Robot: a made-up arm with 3 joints. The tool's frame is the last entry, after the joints.
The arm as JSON. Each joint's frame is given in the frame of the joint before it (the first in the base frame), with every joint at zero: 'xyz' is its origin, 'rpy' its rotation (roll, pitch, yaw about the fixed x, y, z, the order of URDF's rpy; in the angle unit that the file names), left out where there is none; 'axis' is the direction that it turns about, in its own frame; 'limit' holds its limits. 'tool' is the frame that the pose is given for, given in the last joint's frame.
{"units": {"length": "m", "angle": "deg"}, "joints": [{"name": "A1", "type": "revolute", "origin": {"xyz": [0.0, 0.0, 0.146]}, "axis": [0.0, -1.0, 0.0], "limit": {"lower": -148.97, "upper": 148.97}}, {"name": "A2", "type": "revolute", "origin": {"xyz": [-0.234, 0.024, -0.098]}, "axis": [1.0, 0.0, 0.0], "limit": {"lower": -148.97, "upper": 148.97}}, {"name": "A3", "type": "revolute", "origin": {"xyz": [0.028, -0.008, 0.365]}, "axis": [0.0, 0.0, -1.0], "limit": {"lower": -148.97, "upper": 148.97}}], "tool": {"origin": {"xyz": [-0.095, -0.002, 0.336]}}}
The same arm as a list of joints. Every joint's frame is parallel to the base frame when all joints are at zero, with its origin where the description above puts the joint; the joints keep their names.
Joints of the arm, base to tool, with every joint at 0 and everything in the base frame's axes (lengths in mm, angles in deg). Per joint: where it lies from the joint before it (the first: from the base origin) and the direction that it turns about. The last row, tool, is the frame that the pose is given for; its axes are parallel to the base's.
A1: axis 0 -1 0 origin 0 0 146
A2: axis 1 0 0 origin -234 24 -98
A3: axis 0 0 -1 origin 28 -8 365
tool: origin -95 -2 336
Joint limits (deg, base to tool): -148.97..148.97 -148.97..148.97 -148.97..148.97

